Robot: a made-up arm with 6 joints. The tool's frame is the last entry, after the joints. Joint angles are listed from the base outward.
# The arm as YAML. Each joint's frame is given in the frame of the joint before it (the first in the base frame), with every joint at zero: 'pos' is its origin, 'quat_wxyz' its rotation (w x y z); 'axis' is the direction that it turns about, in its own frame. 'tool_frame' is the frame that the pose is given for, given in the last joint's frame.
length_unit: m
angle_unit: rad
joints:
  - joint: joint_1
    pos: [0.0, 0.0, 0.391]
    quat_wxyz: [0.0, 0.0, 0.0, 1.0]
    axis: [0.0, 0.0, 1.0]
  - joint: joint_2
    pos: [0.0, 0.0, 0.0]
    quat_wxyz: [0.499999, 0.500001, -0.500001, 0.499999]
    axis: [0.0, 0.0, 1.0]
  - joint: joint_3
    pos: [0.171, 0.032, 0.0]
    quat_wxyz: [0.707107, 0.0, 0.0, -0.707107]
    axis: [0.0, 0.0, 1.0]
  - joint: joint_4
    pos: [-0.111, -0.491, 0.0]
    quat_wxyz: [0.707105, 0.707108, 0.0, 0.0]
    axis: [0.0, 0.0, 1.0]
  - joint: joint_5
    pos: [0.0, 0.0, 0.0]
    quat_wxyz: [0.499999, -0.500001, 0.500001, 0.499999]
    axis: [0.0, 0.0, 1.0]
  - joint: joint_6
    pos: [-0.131, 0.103, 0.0]
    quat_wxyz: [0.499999, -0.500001, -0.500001, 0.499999]
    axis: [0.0, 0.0, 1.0]
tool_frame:
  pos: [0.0, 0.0, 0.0]
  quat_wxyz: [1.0, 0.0, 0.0, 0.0]
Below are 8 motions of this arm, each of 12 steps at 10 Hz.
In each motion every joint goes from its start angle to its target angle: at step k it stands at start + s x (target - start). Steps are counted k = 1, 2, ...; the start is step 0. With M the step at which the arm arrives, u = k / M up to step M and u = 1 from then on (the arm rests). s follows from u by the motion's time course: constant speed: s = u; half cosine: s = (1 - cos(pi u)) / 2; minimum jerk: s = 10 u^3 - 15 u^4 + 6 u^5.
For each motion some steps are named. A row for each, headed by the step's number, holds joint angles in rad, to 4 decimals.
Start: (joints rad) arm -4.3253 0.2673 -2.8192 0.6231 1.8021 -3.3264
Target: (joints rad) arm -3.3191 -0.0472 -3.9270 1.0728 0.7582 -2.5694
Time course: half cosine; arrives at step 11
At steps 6, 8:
6: -3.7506 0.0877 -3.4519 0.8799 1.2059 -2.8940
8: -3.4927 0.0071 -3.7358 0.9952 0.9383 -2.7000

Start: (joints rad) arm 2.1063 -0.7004 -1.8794 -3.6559 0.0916 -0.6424
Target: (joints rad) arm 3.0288 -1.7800 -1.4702 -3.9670 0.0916 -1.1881
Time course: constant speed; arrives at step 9
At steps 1, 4, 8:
1: 2.2088 -0.8204 -1.8339 -3.6905 0.0916 -0.7030
4: 2.5163 -1.1802 -1.6975 -3.7942 0.0916 -0.8849
8: 2.9263 -1.6600 -1.5157 -3.9324 0.0916 -1.1275

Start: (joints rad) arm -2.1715 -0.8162 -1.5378 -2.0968 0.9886 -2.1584
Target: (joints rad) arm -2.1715 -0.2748 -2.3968 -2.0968 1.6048 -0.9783
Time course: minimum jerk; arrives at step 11
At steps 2, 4, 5, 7, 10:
2: -2.1715 -0.7919 -1.5764 -2.0968 1.0163 -2.1054
4: -2.1715 -0.6772 -1.7583 -2.0968 1.1468 -1.8555
5: -2.1715 -0.5914 -1.8945 -2.0968 1.2445 -1.6684
7: -2.1715 -0.4138 -2.1763 -2.0968 1.4466 -1.2812
10: -2.1715 -0.2783 -2.3912 -2.0968 1.6008 -0.9860

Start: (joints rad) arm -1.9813 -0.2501 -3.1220 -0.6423 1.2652 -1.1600
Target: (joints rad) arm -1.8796 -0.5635 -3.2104 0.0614 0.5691 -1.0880
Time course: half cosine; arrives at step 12
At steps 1, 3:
1: -1.9796 -0.2554 -3.1235 -0.6303 1.2533 -1.1588
3: -1.9664 -0.2960 -3.1349 -0.5392 1.1633 -1.1495

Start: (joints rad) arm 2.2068 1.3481 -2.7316 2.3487 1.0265 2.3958
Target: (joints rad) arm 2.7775 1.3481 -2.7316 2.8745 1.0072 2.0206
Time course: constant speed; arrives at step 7
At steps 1, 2, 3, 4, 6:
1: 2.2883 1.3481 -2.7316 2.4238 1.0237 2.3422
2: 2.3699 1.3481 -2.7316 2.4989 1.0210 2.2886
3: 2.4514 1.3481 -2.7316 2.5740 1.0182 2.2350
4: 2.5329 1.3481 -2.7316 2.6492 1.0155 2.1814
6: 2.6960 1.3481 -2.7316 2.7994 1.0100 2.0742

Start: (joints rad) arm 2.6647 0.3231 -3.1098 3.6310 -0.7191 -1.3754
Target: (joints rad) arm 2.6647 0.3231 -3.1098 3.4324 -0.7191 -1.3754
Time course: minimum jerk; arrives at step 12
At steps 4, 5, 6, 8, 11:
4: 2.6647 0.3231 -3.1098 3.5893 -0.7191 -1.3754
5: 2.6647 0.3231 -3.1098 3.5622 -0.7191 -1.3754
6: 2.6647 0.3231 -3.1098 3.5317 -0.7191 -1.3754
8: 2.6647 0.3231 -3.1098 3.4741 -0.7191 -1.3754
11: 2.6647 0.3231 -3.1098 3.4334 -0.7191 -1.3754

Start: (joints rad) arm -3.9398 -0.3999 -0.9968 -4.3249 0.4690 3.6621
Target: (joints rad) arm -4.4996 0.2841 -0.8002 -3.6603 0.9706 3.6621
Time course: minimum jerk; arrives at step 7
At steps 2, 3, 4, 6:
2: -4.0208 -0.3009 -0.9684 -4.2287 0.5416 3.6621
3: -4.1457 -0.1483 -0.9245 -4.0804 0.6535 3.6621
4: -4.2937 0.0325 -0.8725 -3.9048 0.7861 3.6621
6: -4.4866 0.2682 -0.8048 -3.6758 0.9589 3.6621

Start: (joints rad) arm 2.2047 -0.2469 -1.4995 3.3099 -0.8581 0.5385
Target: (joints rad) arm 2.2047 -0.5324 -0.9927 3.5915 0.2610 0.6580
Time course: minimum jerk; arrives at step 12
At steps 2, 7, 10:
2: 2.2047 -0.2570 -1.4815 3.3199 -0.8184 0.5427
7: 2.2047 -0.4334 -1.1684 3.4939 -0.1269 0.6166
10: 2.2047 -0.5223 -1.0107 3.5815 0.2213 0.6538

